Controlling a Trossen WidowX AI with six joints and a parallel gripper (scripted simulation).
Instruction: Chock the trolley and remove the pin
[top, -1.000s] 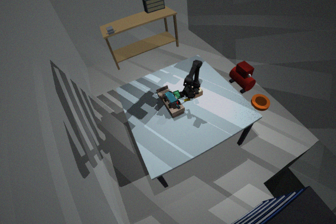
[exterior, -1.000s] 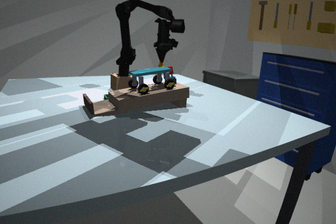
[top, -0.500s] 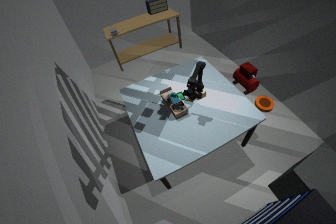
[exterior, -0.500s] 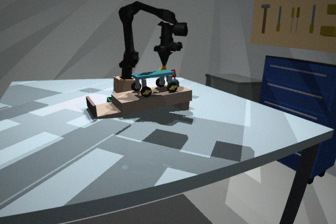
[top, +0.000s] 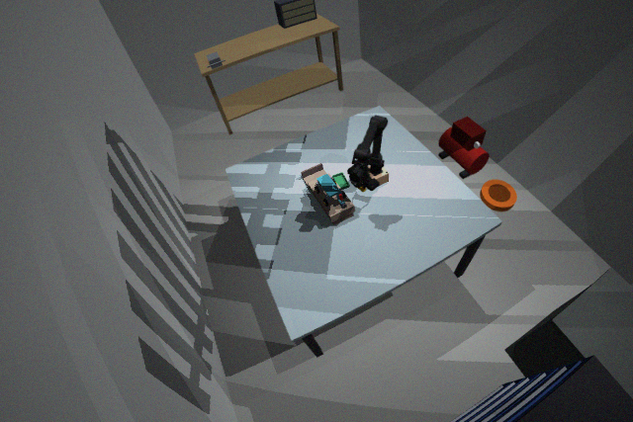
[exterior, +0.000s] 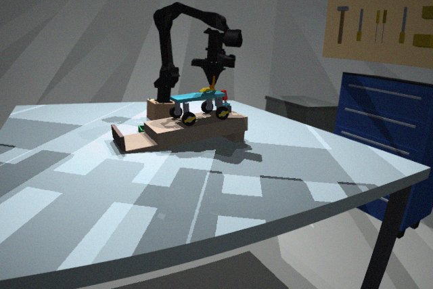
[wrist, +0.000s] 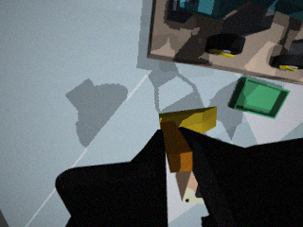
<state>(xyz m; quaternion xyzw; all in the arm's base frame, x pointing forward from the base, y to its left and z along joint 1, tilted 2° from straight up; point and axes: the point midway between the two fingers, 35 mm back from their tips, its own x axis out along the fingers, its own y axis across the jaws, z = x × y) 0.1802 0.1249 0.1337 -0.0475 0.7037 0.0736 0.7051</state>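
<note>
Right now the yellow chock is 20 mm to the right of my gripper tip and 10 mm below it. Round my gripper tip: blue-topped trolley 140 mm ahead, 140 mm to the right, 60 mm below; then tan ramp 140 mm ahead, 140 mm to the right, 130 mm below; then red-headed stop pin 130 mm ahead, 20 mm to the right, 40 mm below.
</note>
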